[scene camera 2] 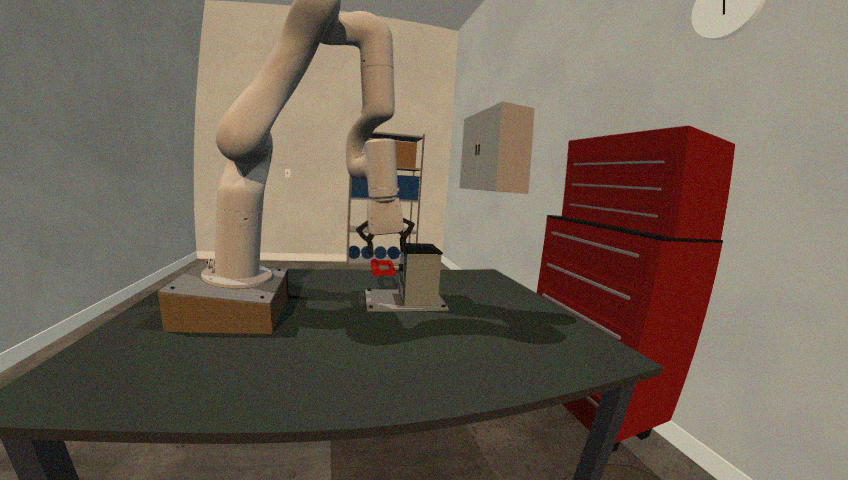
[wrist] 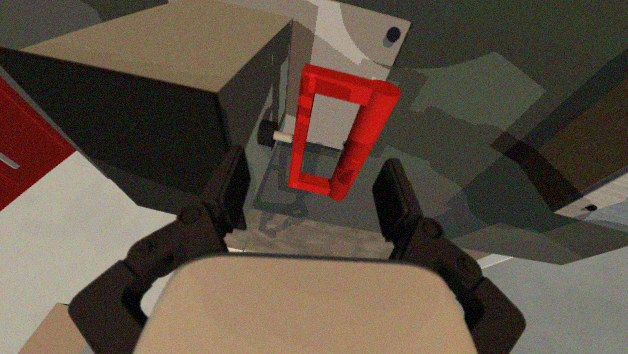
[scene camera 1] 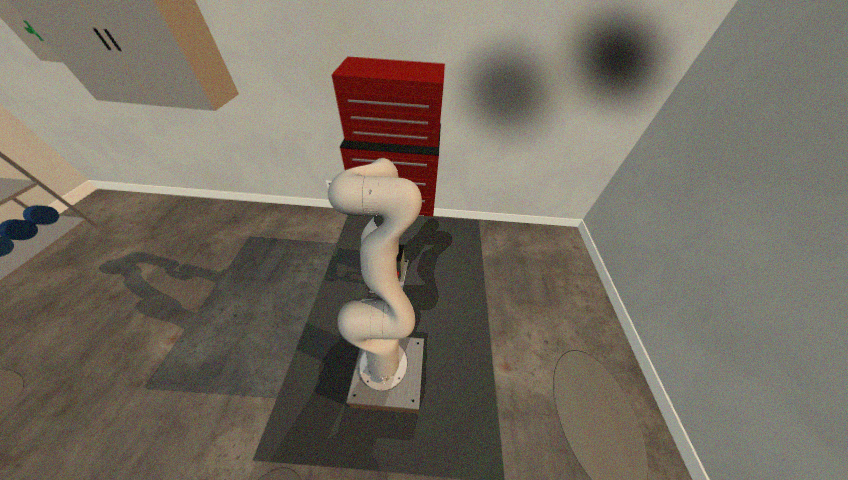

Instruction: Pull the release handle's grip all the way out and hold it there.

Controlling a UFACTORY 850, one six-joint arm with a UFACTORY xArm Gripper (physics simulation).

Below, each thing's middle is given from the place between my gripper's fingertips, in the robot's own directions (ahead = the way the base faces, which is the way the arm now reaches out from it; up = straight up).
Labels:
My hand is 60 mm short of the base plate [scene camera 2: 378, 300], 10 mm to the right of it and 150 mm above it.

